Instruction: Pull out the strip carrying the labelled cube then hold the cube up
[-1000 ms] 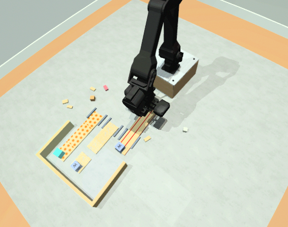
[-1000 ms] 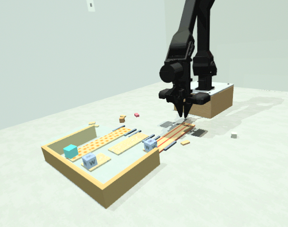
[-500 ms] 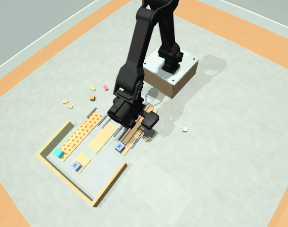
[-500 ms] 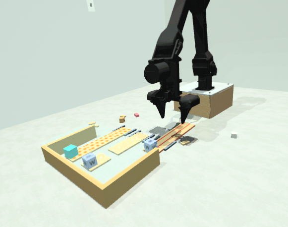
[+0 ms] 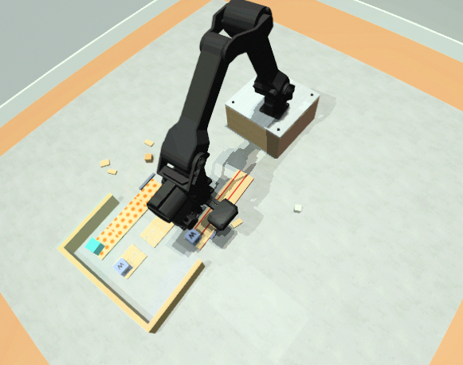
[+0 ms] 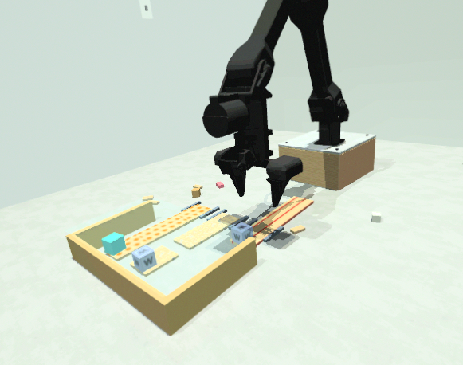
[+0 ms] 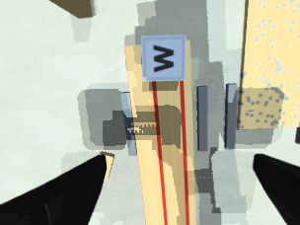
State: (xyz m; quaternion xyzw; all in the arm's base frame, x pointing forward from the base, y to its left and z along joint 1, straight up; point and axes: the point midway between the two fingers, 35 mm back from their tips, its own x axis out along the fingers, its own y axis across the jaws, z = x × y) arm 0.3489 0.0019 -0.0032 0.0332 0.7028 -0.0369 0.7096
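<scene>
My gripper tip is now 60 mm above the striped strip, 50 mm past it and 10 mm to the right of it. Also, from my gripper tip: pink block (250 mm to the right, 150 mm behind, 60 mm below); tan chip (70 mm to the left, 60 mm below, 40 mm behind).
</scene>
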